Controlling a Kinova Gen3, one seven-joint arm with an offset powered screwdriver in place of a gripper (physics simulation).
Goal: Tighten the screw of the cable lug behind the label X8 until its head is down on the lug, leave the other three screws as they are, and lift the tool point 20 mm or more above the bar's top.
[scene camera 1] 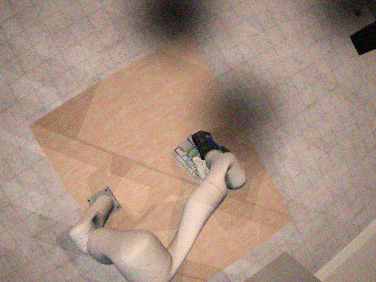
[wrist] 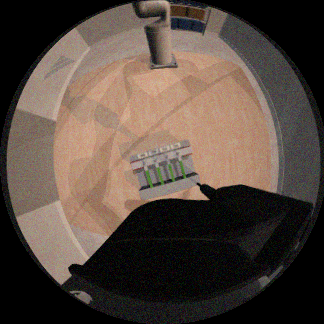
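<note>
The terminal block is grey, with several green cables running to lugs in a row. The light label strip lies along one side; its lettering is too blurred to read, so I cannot tell which label is X8. Screw heads are too small to judge. My gripper, the black screwdriver, has no fingers. In the wrist view its thin tip appears beside the block's near right corner, on the cable side, away from the lugs. In the scene view its body covers part of the block and hides the tip; height is unclear.
The pale arm reaches over the wooden table top. Its base plate is bolted at the table's side. Shelves with orange and blue bins stand beyond. A black object lies at the upper right.
</note>
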